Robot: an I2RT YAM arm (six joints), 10 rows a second.
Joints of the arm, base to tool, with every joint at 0 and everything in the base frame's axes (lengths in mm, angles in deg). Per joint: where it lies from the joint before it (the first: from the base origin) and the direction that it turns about. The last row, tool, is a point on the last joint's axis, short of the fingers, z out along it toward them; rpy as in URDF.
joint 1: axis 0 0 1 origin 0.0 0.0 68.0
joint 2: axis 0 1 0 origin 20.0 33.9 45.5
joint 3: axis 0 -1 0 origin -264.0 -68.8 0.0
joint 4: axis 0 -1 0 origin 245.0 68.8 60.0
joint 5: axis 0 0 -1 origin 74.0 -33.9 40.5
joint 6: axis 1 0 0 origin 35.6 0.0 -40.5
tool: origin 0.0 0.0 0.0 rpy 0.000 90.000 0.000
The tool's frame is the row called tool.
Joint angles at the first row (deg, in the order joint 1, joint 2, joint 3, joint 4, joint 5, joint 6):
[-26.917 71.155 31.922 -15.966 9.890 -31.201]
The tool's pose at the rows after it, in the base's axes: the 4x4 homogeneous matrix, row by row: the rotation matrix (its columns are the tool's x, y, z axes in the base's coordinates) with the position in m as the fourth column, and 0 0 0 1 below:
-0.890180 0.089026 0.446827 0.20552; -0.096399 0.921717 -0.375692 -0.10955; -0.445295 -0.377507 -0.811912 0.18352; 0 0 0 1
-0.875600 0.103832 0.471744 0.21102; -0.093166 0.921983 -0.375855 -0.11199; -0.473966 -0.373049 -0.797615 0.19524; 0 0 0 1
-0.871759 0.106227 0.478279 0.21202; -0.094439 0.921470 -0.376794 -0.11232; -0.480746 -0.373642 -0.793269 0.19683; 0 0 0 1
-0.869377 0.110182 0.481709 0.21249; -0.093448 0.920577 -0.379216 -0.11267; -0.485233 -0.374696 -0.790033 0.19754; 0 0 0 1
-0.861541 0.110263 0.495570 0.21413; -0.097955 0.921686 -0.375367 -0.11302; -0.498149 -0.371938 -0.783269 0.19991; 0 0 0 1
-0.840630 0.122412 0.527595 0.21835; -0.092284 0.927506 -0.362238 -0.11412; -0.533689 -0.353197 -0.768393 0.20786; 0 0 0 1
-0.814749 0.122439 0.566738 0.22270; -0.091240 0.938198 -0.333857 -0.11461; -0.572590 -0.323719 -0.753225 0.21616; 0 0 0 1
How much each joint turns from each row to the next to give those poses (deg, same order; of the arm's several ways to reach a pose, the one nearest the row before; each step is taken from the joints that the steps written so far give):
[0.022 -0.021 4.481 -4.306 -2.251 1.661]
[-0.022 0.000 2.427 -0.897 -0.656 0.656]
[0.022 0.000 0.263 0.175 -0.109 0.065]
[-0.021 0.000 0.085 0.220 0.023 0.111]
[0.022 -0.001 0.372 0.348 -0.547 0.022]
[-0.001 0.000 1.465 0.087 -1.509 1.026]
[0.000 -0.001 1.528 0.001 -2.470 0.896]

